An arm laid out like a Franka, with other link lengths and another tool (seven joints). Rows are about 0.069 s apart.
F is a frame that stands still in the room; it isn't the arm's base.
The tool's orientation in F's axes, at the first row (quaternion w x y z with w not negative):
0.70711 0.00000 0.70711 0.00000
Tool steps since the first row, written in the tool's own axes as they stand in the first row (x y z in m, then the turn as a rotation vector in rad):
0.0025 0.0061 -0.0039 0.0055 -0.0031 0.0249
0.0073 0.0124 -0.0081 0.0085 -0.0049 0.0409
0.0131 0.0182 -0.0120 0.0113 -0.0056 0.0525
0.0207 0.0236 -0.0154 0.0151 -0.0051 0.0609
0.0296 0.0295 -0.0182 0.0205 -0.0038 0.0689
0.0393 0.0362 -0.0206 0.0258 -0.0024 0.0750
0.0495 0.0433 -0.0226 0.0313 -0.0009 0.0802
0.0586 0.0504 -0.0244 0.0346 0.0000 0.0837
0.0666 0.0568 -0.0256 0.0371 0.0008 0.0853
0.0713 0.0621 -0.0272 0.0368 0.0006 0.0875
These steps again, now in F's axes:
-0.0039 0.0061 -0.0025 0.0249 -0.0031 -0.0055
-0.0081 0.0124 -0.0073 0.0409 -0.0049 -0.0085
-0.0120 0.0182 -0.0131 0.0525 -0.0056 -0.0113
-0.0154 0.0236 -0.0207 0.0609 -0.0051 -0.0151
-0.0182 0.0295 -0.0296 0.0689 -0.0038 -0.0205
-0.0206 0.0362 -0.0393 0.0750 -0.0024 -0.0258
-0.0226 0.0433 -0.0495 0.0802 -0.0009 -0.0313
-0.0244 0.0504 -0.0586 0.0837 0.0000 -0.0346
-0.0256 0.0568 -0.0666 0.0853 0.0008 -0.0371
-0.0272 0.0621 -0.0713 0.0875 0.0006 -0.0368

